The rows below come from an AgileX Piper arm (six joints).
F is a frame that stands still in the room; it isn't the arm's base.
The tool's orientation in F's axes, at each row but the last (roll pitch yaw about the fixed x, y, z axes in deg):
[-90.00, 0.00, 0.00]
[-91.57, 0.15, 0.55]
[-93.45, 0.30, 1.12]
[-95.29, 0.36, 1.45]
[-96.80, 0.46, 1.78]
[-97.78, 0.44, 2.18]
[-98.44, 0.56, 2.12]
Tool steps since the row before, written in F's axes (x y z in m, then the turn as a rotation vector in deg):
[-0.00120, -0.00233, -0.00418, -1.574, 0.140, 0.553]
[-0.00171, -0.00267, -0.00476, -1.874, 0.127, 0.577]
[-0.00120, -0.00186, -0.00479, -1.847, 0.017, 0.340]
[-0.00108, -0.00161, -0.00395, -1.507, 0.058, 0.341]
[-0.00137, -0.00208, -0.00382, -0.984, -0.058, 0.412]
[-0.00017, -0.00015, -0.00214, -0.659, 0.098, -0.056]
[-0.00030, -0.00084, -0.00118, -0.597, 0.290, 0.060]
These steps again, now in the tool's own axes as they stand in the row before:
[-0.00120, 0.00418, -0.00233, -1.574, -0.553, 0.140]
[-0.00172, 0.00484, -0.00252, -1.874, -0.576, 0.129]
[-0.00121, 0.00490, -0.00154, -1.848, -0.333, 0.033]
[-0.00110, 0.00409, -0.00121, -1.507, -0.339, 0.065]
[-0.00140, 0.00405, -0.00157, -0.989, -0.398, -0.075]
[-0.00016, 0.00214, 0.00015, -0.654, 0.044, 0.130]
[-0.00032, 0.00129, -0.00065, -0.586, -0.099, 0.301]

